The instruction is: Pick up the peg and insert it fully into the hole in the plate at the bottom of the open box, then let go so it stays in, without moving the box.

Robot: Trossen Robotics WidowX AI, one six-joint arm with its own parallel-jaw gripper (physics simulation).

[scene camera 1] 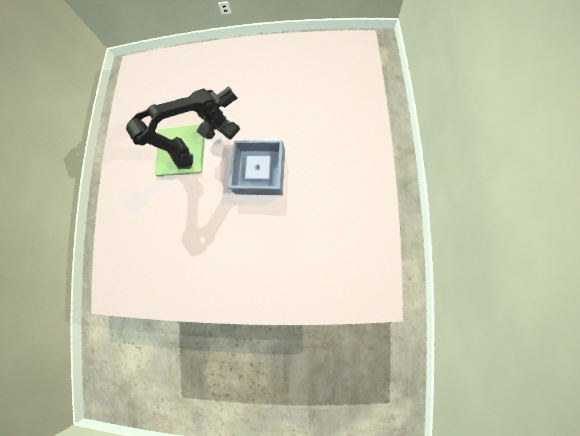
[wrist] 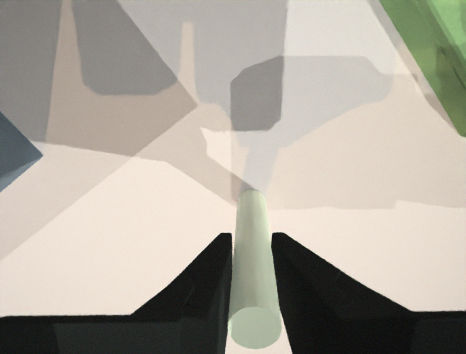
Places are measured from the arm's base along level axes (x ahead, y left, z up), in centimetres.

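Pixels of known places: gripper, between the fingertips: [scene camera 1: 224, 129] [wrist: 251, 244]; arm's base, origin of its link: [scene camera 1: 185, 161].
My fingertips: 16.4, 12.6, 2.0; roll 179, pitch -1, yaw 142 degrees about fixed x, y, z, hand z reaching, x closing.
Note:
For each thing: its middle in the pictures, then the offset to it from my fingertips, as dx, dy, dz. Level surfaces: height alone.
- pale green round peg, middle of its body: [wrist: 252, 245] +0.1, +0.3, -0.4
- open blue-grey box, middle of its body: [scene camera 1: 258, 167] +15.3, -17.2, +0.5
- white square plate, middle of its body: [scene camera 1: 258, 169] +15.3, -17.2, -1.0
- pale pink table top, height of its surface: dz -4.4
A pale green round peg [wrist: 254, 280] stands upright between the fingers in the wrist view, its lower end at the table surface. My gripper [scene camera 1: 219, 133] [wrist: 251, 244] is shut on the peg, with one black finger close on each side. In the scene view the peg cannot be made out near the gripper. The open blue-grey box [scene camera 1: 256, 191] [wrist: 16, 154] sits to the right of and below the gripper in the scene view. The white square plate [scene camera 1: 250, 173] lies at its bottom, with a small dark hole [scene camera 1: 257, 167] at its middle.
A green square mat [scene camera 1: 194, 145] [wrist: 425, 55] lies under the arm's base, left of the box. The pale pink table top [scene camera 1: 300, 260] extends around the box and mat. The arm's shadows fall across the table around the peg and box.

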